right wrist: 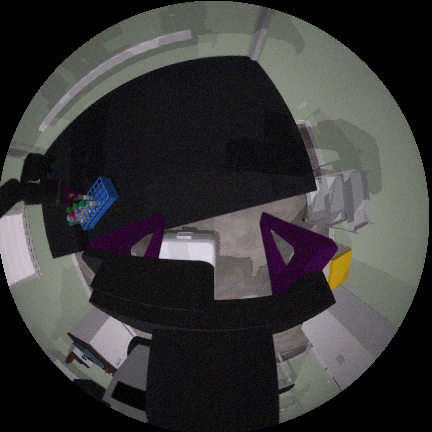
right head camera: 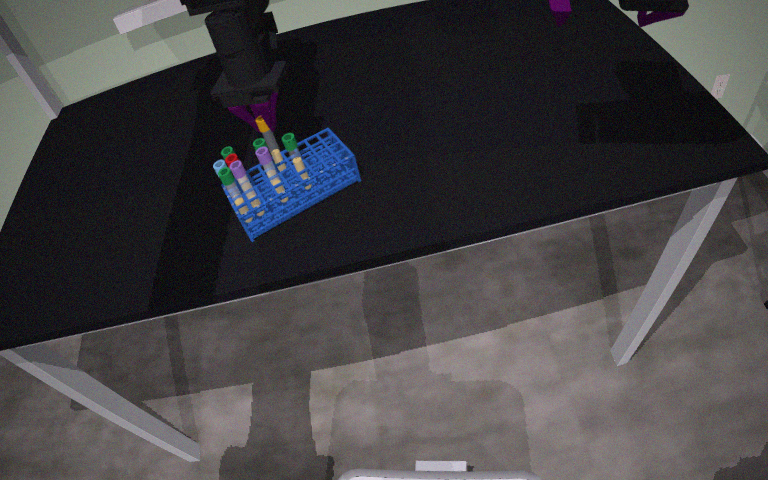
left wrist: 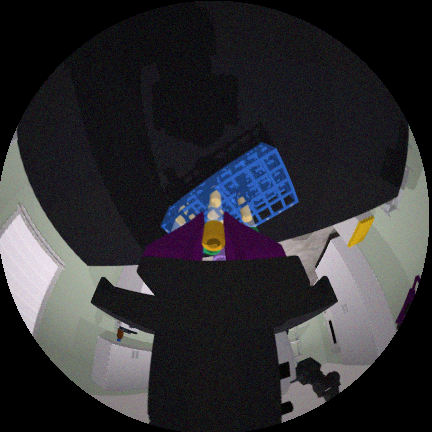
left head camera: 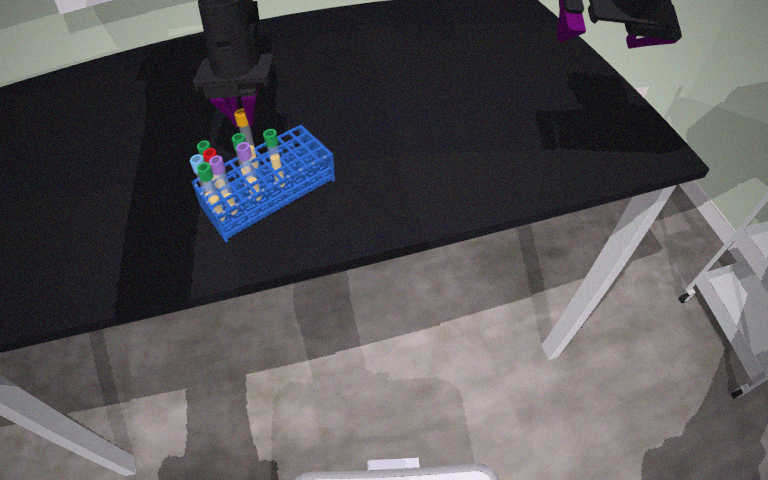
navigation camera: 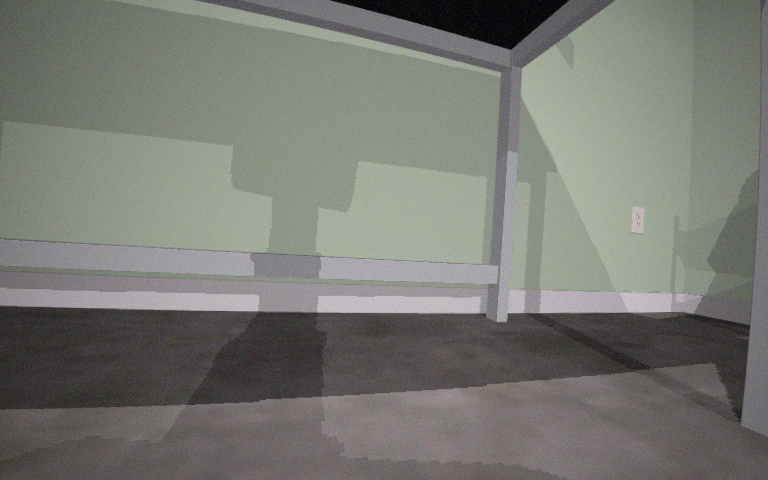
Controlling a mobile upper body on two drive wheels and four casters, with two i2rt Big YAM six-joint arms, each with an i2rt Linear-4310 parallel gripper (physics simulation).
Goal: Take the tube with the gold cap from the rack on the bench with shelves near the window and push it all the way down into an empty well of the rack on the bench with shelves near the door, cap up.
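Places are measured from the left arm's base along level axes (x ahead, y left, z up), in millimetres.
Where they show: left gripper, fingertip midpoint: (right wrist: 75, 194) (right head camera: 267, 129) (left wrist: 213, 217) (left head camera: 244, 124); right gripper, fingertip midpoint: (right wrist: 212, 217) (right head camera: 599, 21) (left head camera: 594, 40); right arm's base, origin of the base link: (left wrist: 310, 373).
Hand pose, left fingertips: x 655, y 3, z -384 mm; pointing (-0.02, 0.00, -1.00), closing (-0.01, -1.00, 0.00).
Observation:
After its pixels a point has its place.
The gold-capped tube (left head camera: 241, 117) @(x 640, y 1, z -359 mm) (right head camera: 262, 123) @(x 640, y 0, z -360 mm) (left wrist: 213, 235) @(x 657, y 3, z -357 mm) is upright, cap up. Its cap stands higher than the neighbouring caps. Its lower part is over or within the back side of the blue rack (left head camera: 333, 168) @(x 640, y -124, z -468 mm) (right head camera: 357, 169) @(x 640, y -124, z -469 mm) (right wrist: 114, 192) @(x 655, y -114, z -482 mm); I cannot tell whether its tip is clear of the well. My left gripper (left head camera: 245, 121) @(x 655, y 3, z -384 mm) (right head camera: 267, 127) @(x 655, y 3, z -384 mm) (left wrist: 213, 217) @(x 655, y 3, z -384 mm) is shut on this tube, just below the cap. My right gripper (left head camera: 595, 40) @(x 599, y -453, z -206 mm) (right head camera: 600, 23) @(x 599, y -453, z -206 mm) (right wrist: 212, 217) @(x 599, y -453, z -206 mm) is open and empty, high near the bench's far right edge. A second rack does not show in the head views.
Several tubes with green, red, light blue and purple caps, such as a green-capped one (left head camera: 270, 137) @(x 614, y -42, z -378 mm) (right head camera: 289, 140) @(x 615, y -44, z -377 mm), stand around the held tube. The black bench top (left head camera: 424, 141) @(x 729, y -276, z -496 mm) (right head camera: 453, 141) @(x 725, y -273, z -496 mm) has legs (left head camera: 611, 271) @(x 686, y -777, z -871 mm) below. A grey step frame (right wrist: 340, 200) @(x 679, y -1711, z -1012 mm) stands beyond its right end.

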